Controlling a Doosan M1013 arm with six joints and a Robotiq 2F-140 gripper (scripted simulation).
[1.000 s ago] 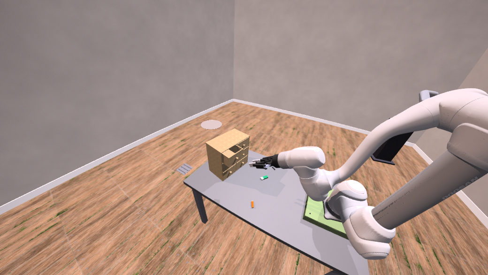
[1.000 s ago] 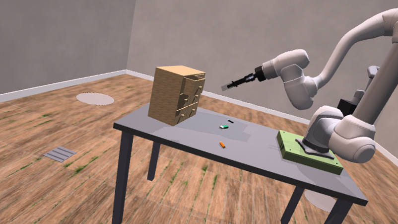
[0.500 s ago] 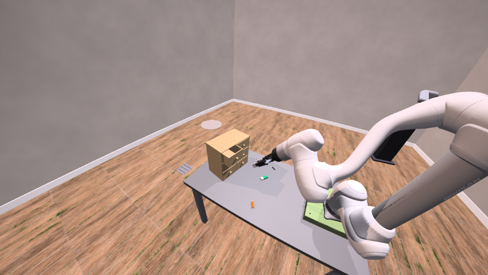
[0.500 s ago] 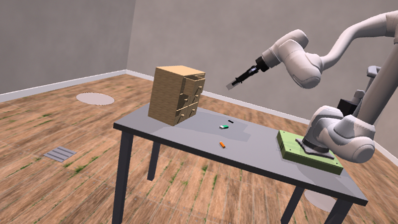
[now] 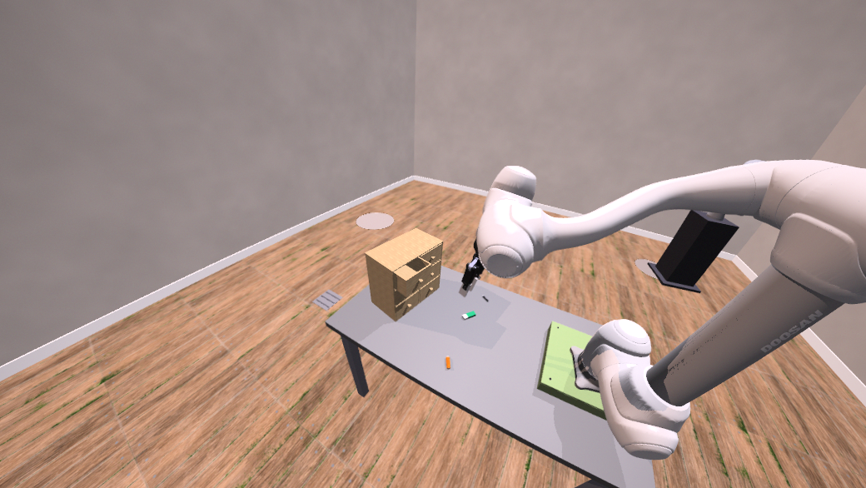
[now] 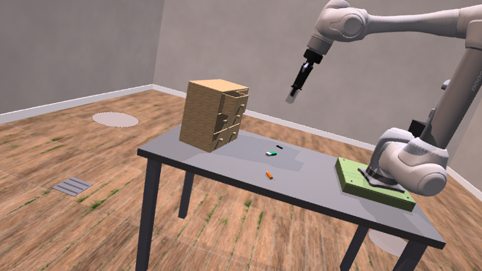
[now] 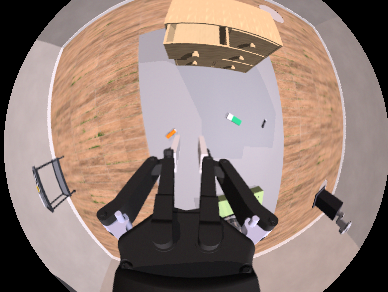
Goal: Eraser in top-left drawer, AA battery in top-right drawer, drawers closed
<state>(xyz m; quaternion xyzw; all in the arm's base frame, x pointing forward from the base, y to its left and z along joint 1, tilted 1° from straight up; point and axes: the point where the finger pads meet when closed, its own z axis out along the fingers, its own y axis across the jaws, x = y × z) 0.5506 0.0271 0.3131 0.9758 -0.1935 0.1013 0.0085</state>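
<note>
The eraser lies 1 cm behind my hand, 19 cm to the right of it and 36 cm below it. From my hand the other things lie so: small dark object: 8 cm behind, 34 cm to the right, 36 cm below; orange AA battery: 2 cm ahead, 8 cm to the left, 36 cm below.
</note>
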